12 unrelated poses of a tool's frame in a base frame.
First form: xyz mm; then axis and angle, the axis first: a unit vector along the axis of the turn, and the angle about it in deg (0 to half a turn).
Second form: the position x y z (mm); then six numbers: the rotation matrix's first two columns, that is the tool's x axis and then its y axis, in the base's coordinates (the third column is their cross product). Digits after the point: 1 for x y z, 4 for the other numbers.
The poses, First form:
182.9 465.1 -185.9 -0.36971 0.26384 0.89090 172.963
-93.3 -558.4 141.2 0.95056 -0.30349 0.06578 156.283
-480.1 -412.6 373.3 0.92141 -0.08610 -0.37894 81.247
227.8 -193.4 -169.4 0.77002 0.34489 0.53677 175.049
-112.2 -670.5 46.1 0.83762 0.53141 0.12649 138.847
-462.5 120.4 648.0 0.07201 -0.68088 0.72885 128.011
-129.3 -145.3 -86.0 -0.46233 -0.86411 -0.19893 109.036
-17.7 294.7 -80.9 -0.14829 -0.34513 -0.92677 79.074
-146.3 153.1 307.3 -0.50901 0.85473 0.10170 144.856
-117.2 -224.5 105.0 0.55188 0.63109 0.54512 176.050
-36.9 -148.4 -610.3 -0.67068 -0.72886 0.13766 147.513
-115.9 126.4 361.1 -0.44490 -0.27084 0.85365 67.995
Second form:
182.9 465.1 -185.9 -0.7201 -0.0852 -0.6886 -0.3035 -0.8538 0.4230
-93.3 -558.4 141.2 0.8153 -0.5261 0.2418 -0.5791 -0.7391 0.3441
-480.1 -412.6 373.3 0.8720 -0.4418 -0.2109 0.3073 0.1585 0.9383
227.8 -193.4 -169.4 0.1874 0.5765 0.7953 0.4838 -0.7588 0.4360
-112.2 -670.5 46.1 0.4769 0.8635 -0.1640 0.6970 -0.2579 0.6690
-462.5 120.4 648.0 -0.6074 0.4950 0.6213 -0.6535 0.1333 -0.7451
-129.3 -145.3 -86.0 -0.0427 0.3418 0.9388 0.7179 0.6641 -0.2091
-17.7 294.7 -80.9 0.2074 -0.8685 0.4503 0.9514 0.2861 0.1136
-146.3 153.1 307.3 -0.3468 -0.7323 -0.5861 -0.8494 0.5102 -0.1350
-117.2 -224.5 105.0 -0.3892 0.7333 0.5575 0.6582 -0.2020 0.7252
-36.9 -148.4 -610.3 -0.0143 0.9751 0.2213 0.8272 0.1358 -0.5452
-115.9 126.4 361.1 0.4985 0.8668 0.0136 -0.7161 0.4206 -0.5571

